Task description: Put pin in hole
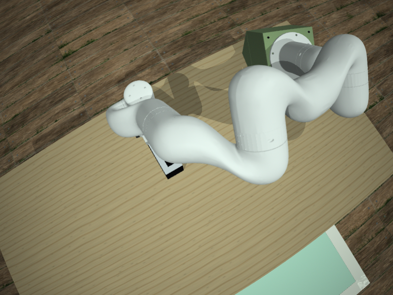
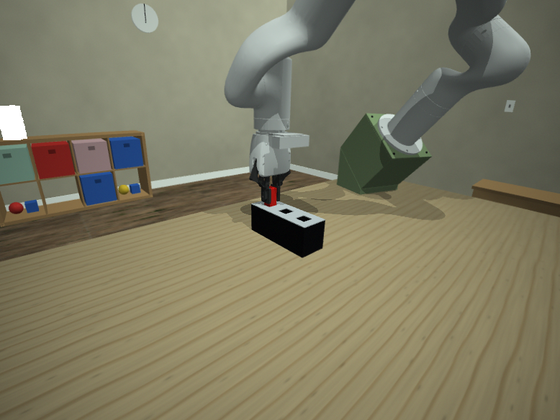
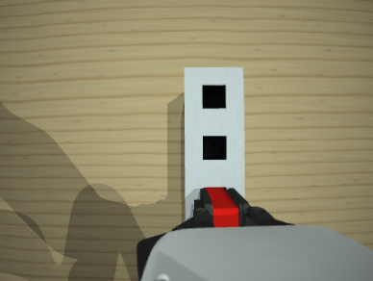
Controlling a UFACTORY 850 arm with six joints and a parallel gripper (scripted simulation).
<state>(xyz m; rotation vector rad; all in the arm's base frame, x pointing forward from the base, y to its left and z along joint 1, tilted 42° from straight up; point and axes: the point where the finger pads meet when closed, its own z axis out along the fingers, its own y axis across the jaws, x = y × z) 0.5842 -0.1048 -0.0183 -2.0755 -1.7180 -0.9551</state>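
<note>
The pin is 10 mm below my hand. Round my hand: block (60 mm to the left, 60 mm below).
</note>
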